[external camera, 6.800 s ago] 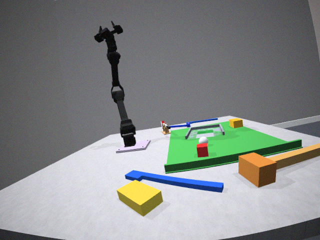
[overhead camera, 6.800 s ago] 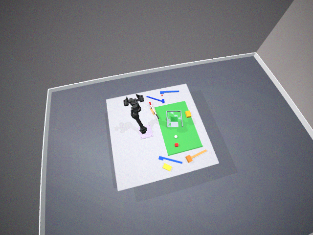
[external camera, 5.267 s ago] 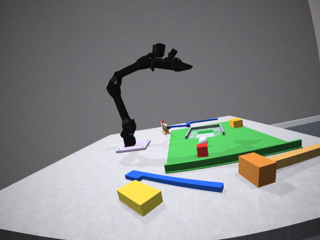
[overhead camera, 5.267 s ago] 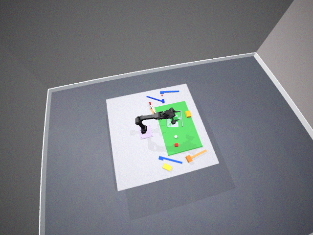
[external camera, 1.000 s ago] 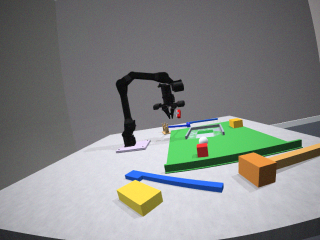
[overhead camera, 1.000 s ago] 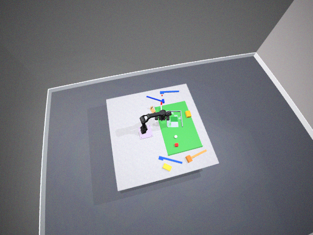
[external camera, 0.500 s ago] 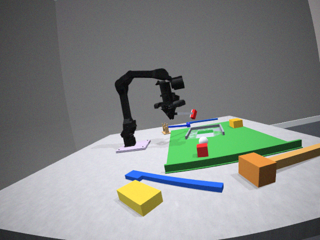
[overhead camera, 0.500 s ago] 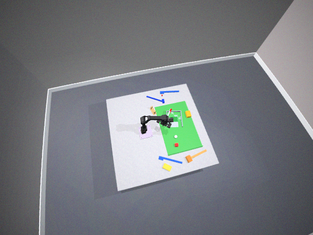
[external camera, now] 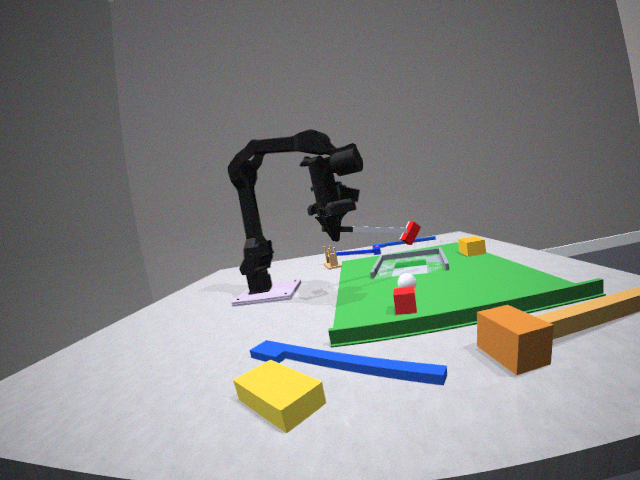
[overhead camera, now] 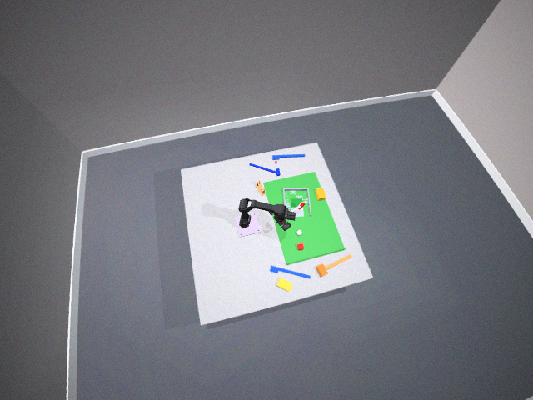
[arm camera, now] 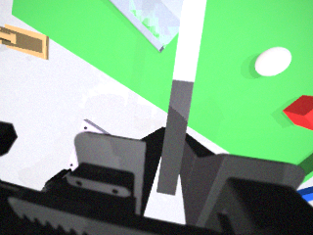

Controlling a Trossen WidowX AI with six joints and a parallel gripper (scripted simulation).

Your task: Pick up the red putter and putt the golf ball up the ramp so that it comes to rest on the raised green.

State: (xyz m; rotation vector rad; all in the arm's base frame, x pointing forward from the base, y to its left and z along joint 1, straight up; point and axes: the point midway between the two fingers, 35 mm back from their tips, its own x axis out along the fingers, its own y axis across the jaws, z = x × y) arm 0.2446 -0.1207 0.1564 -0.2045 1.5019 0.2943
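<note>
Now: gripper tip 11 cm short of the red putter and 4 cm to the right of it. From my gripper tip the other things lie so: white golf ball (14 cm ahead, 10 cm to the right, 11 cm below); red cube (10 cm ahead, 21 cm to the right, 11 cm below); green mat (23 cm ahead, 4 cm to the left, 13 cm below).
</note>
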